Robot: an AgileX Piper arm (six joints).
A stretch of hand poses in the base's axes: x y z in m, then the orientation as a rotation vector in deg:
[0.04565 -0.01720 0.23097 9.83 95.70 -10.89]
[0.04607 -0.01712 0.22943 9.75 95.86 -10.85]
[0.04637 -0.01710 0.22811 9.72 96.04 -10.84]
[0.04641 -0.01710 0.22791 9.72 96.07 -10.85]
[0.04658 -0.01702 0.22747 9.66 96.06 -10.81]
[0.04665 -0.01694 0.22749 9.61 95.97 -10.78]
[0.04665 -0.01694 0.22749 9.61 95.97 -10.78]
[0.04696 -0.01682 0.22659 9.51 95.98 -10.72]
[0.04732 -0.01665 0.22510 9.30 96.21 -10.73]
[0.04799 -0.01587 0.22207 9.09 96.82 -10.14]
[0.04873 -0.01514 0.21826 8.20 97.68 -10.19]
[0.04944 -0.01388 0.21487 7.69 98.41 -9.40]
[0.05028 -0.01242 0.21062 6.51 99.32 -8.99]
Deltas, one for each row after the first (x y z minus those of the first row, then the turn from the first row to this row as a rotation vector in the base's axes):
[0.00042 0.00008 -0.00154 0.00 0.16 0.08]
[0.00072 0.00010 -0.00286 0.01 0.33 0.11]
[0.00076 0.00010 -0.00306 0.00 0.37 0.10]
[0.00093 0.00018 -0.00350 -0.01 0.35 0.17]
[0.00100 0.00026 -0.00348 -0.03 0.26 0.22]
[0.00100 0.00026 -0.00348 -0.03 0.26 0.22]
[0.00131 0.00038 -0.00438 -0.05 0.27 0.32]
[0.00167 0.00055 -0.00587 -0.15 0.51 0.45]
[0.00234 0.00133 -0.00890 0.18 1.05 0.95]
[0.00308 0.00206 -0.01271 -0.28 1.94 1.52]
[0.00379 0.00332 -0.01610 0.02 2.60 2.33]
[0.00463 0.00478 -0.02035 -0.30 3.52 3.36]

